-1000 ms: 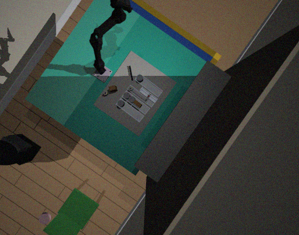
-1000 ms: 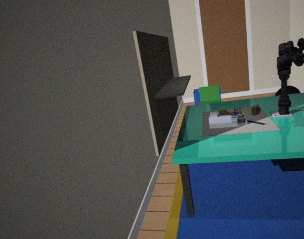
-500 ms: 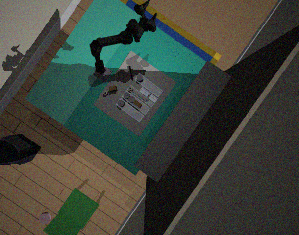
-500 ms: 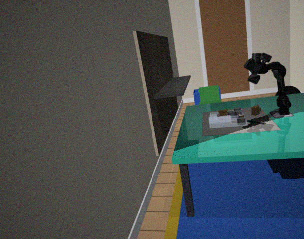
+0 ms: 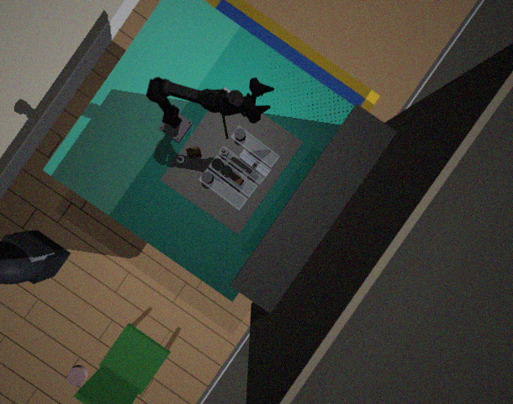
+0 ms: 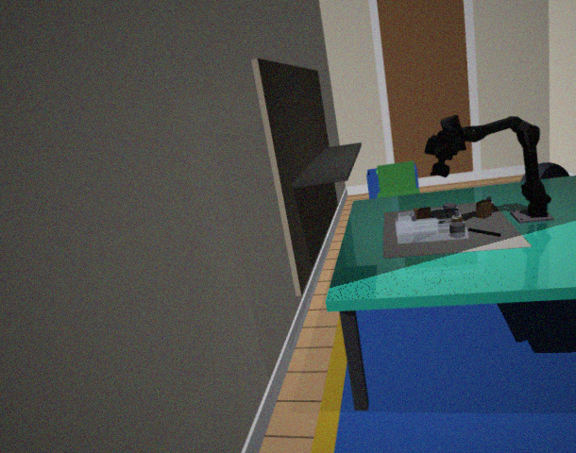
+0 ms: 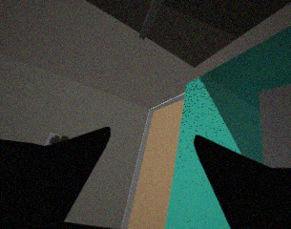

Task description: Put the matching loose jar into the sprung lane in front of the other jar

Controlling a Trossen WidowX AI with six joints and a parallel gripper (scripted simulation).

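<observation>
Right now the black stick is 170 mm behind my gripper tip, 170 mm to the right of it and 340 mm below it. Also, from my gripper tip: clear lane rack 80 mm ahead, 240 mm to the right, 320 mm below.
</observation>
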